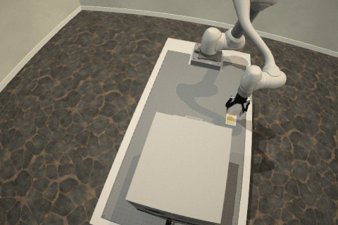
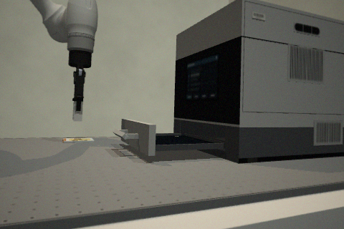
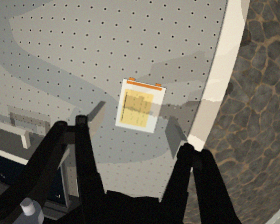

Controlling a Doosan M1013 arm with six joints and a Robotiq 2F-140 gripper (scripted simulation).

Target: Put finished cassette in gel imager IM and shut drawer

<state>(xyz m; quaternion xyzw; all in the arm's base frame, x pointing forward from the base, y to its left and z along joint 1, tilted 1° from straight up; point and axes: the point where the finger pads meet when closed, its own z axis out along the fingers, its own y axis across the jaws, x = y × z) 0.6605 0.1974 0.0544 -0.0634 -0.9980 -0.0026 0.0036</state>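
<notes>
Now: the cassette FINISHED 90 mm below my hand.
</notes>
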